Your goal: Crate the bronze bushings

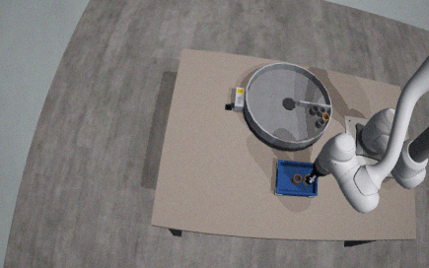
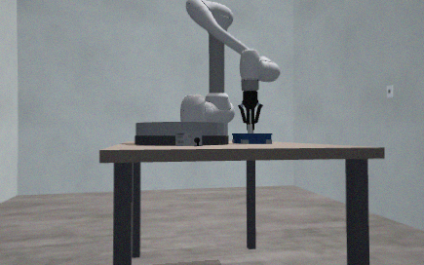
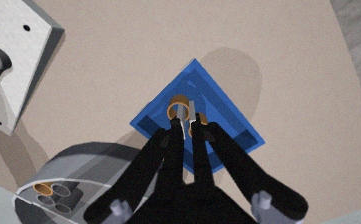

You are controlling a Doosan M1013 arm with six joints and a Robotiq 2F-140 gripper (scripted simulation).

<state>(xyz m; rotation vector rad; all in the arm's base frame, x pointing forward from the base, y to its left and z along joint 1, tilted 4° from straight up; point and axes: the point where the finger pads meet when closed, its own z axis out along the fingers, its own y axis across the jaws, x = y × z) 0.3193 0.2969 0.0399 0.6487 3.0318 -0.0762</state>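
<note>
My gripper is now 4 cm short of the blue crate and 4 cm above it. Also, from my hand: grey turning table (34 cm to the right, 15 cm ahead, 1 cm below).
</note>
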